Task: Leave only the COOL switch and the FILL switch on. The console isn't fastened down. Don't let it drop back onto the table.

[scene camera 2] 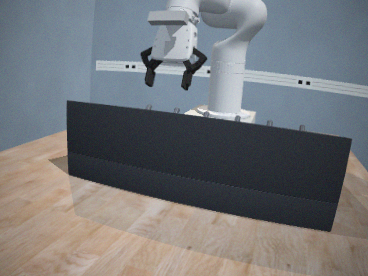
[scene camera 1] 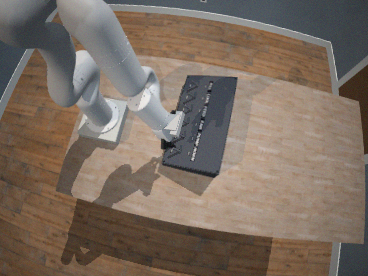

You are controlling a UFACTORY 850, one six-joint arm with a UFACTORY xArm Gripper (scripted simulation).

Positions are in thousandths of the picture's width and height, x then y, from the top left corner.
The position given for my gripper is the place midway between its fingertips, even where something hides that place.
Observation:
In view: my gripper (scene camera 2: 452, 317) and a dark console (scene camera 2: 784, 639).
The dark console shows as well in scene camera 1 (scene camera 1: 545, 531).

